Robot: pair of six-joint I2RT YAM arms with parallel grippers.
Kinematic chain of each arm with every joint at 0, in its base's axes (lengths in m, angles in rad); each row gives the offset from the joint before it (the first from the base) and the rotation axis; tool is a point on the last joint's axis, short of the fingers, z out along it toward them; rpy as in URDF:
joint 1: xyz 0 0 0.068 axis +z
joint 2: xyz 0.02 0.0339 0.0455 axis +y
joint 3: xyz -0.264 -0.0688 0 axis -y
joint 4: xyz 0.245 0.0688 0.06 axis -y
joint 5: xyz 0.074 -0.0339 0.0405 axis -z
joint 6: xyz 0.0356 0 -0.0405 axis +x
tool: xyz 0 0 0 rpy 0 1.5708 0
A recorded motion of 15 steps. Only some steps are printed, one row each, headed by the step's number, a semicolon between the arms.
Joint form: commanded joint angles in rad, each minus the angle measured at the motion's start. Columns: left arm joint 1, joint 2, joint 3, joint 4, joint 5, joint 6; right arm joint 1, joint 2, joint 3, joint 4, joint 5, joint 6.
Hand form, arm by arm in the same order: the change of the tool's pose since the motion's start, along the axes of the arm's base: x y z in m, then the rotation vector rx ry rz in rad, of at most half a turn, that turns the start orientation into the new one. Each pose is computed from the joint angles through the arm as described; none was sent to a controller.
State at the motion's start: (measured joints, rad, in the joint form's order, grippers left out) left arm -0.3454 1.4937 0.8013 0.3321 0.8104 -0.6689; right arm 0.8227 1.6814 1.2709 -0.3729 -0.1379 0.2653
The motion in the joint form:
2: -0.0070 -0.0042 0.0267 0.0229 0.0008 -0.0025; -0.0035 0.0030 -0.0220 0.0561 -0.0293 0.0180
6: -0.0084 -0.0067 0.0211 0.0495 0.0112 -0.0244; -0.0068 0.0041 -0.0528 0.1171 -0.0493 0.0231
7: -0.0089 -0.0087 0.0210 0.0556 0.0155 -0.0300; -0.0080 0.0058 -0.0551 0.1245 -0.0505 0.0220
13: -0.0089 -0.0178 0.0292 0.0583 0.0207 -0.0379; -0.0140 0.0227 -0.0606 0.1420 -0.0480 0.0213
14: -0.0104 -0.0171 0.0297 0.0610 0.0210 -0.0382; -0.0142 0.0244 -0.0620 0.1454 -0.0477 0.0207
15: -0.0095 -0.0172 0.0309 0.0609 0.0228 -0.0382; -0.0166 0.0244 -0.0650 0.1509 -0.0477 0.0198
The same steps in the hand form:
2: 0.0027 -0.0034 0.0120 -0.0195 -0.0482 -0.0072; 0.0015 0.0012 -0.0037 0.0433 0.0049 0.0052
6: 0.0019 -0.0039 0.0135 -0.0386 -0.0493 -0.0137; 0.0024 0.0013 -0.0092 0.0756 -0.0017 0.0136
7: 0.0016 -0.0040 0.0147 -0.0446 -0.0512 -0.0172; 0.0030 0.0014 -0.0100 0.0782 -0.0042 0.0141
13: 0.0013 -0.0041 0.0204 -0.0556 -0.0623 -0.0208; 0.0066 0.0017 -0.0164 0.0733 -0.0028 0.0066
14: 0.0013 -0.0046 0.0206 -0.0567 -0.0643 -0.0226; 0.0068 0.0019 -0.0172 0.0731 -0.0035 0.0066
15: 0.0015 -0.0044 0.0210 -0.0575 -0.0652 -0.0234; 0.0075 0.0013 -0.0177 0.0746 -0.0059 0.0049

